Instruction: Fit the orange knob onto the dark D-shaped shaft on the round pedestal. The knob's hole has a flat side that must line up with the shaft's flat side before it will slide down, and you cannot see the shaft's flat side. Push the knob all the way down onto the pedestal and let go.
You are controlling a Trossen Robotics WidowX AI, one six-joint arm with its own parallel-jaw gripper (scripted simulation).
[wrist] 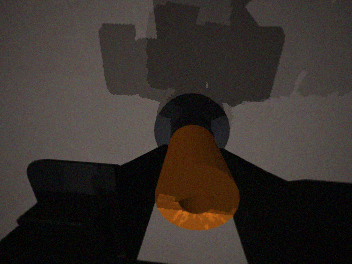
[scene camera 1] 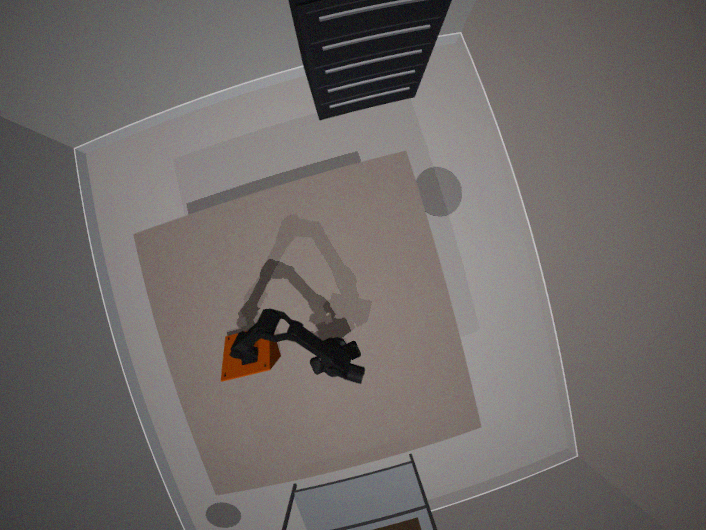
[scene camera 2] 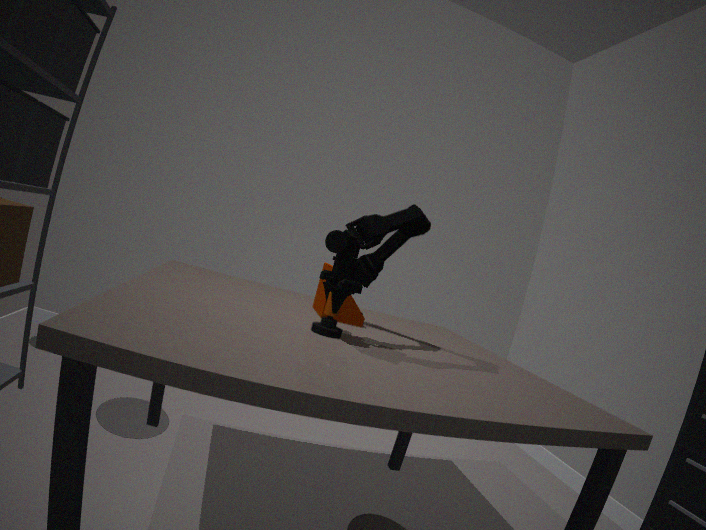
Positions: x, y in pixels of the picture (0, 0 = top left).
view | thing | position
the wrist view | my gripper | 192, 151
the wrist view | orange knob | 195, 190
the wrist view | round dark pedestal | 188, 109
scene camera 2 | my gripper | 331, 311
